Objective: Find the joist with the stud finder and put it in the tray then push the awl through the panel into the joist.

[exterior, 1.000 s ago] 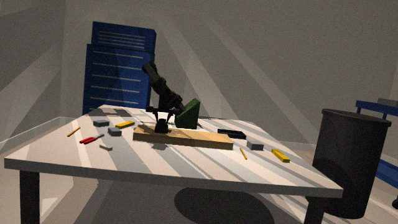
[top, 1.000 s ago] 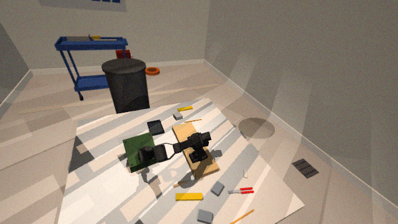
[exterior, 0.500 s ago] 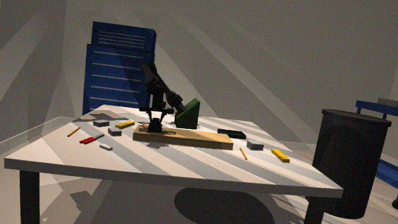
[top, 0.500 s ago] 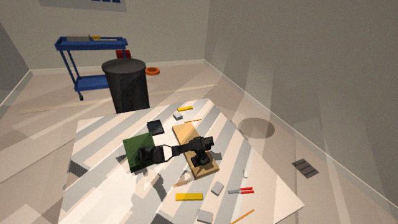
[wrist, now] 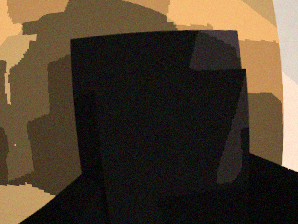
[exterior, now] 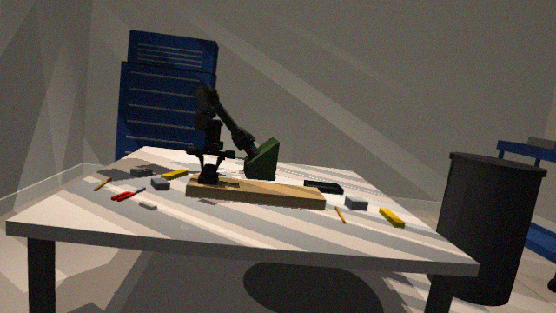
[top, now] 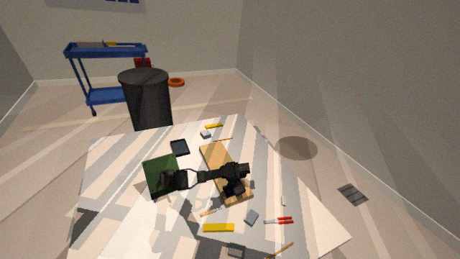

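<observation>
The black tray lies 28 cm behind my gripper tip, 48 cm to the left of it and 5 cm below it. The rest, counted from my gripper tip: awl: 16 cm behind, 8 cm to the right, 6 cm below; then stud finder: 2 cm behind, 2 cm above.
</observation>
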